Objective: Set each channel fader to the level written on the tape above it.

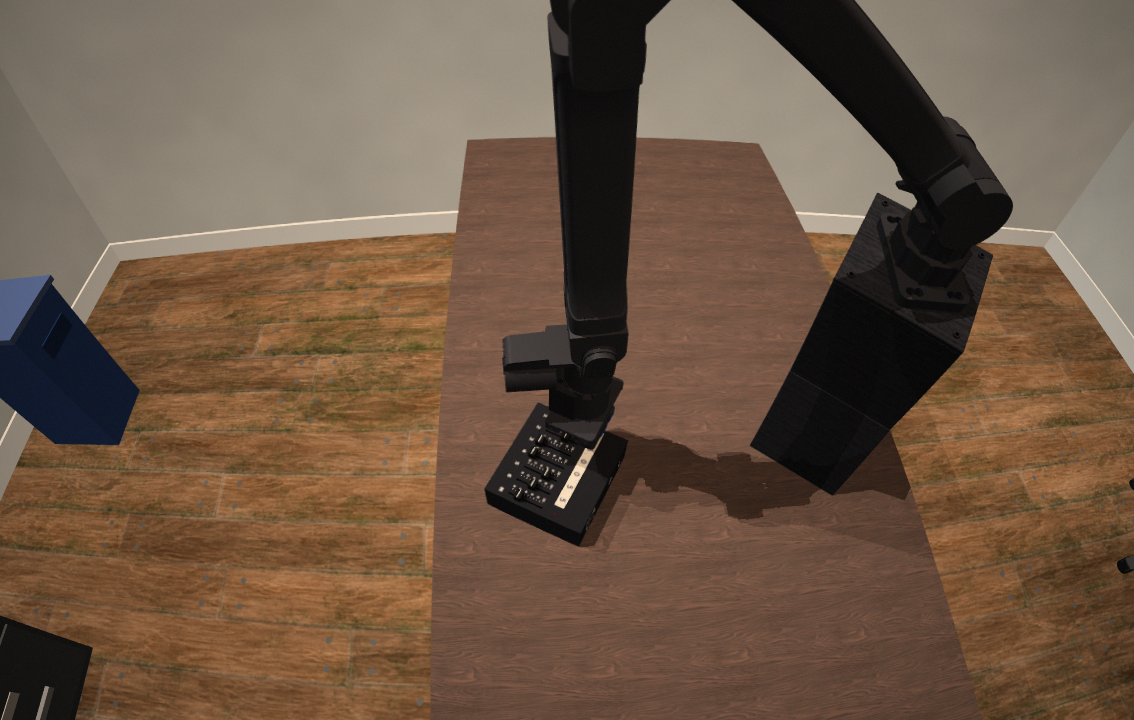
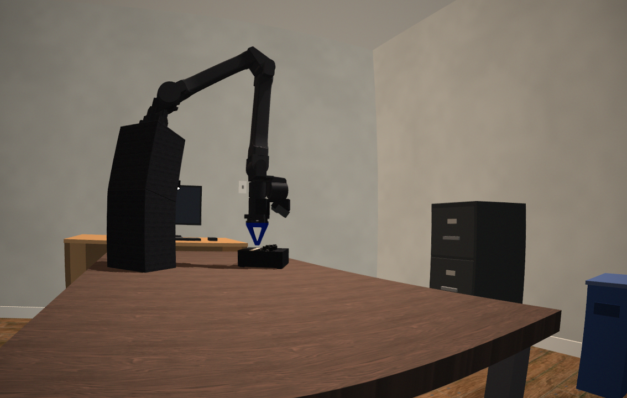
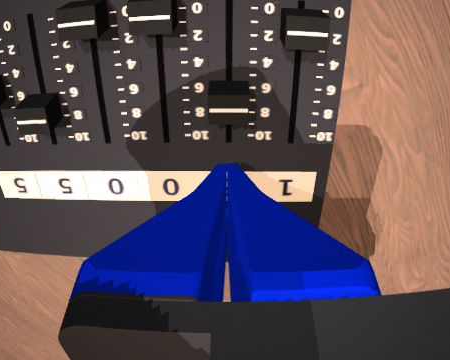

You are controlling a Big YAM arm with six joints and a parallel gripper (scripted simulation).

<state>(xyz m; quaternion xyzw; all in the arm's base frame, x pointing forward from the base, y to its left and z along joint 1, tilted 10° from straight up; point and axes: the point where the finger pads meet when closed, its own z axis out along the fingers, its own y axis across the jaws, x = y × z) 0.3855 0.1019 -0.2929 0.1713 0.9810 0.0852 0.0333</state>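
Now: hand 2 cm short of the fader 2, 1 cm to the left of it and 1 cm above it. Round my hand: fader 4: 6 cm ahead, 2 cm to the left, 1 cm below; fader 1: 4 cm to the right, 4 cm ahead, 1 cm below; fader 3: 6 cm ahead, 1 cm below.
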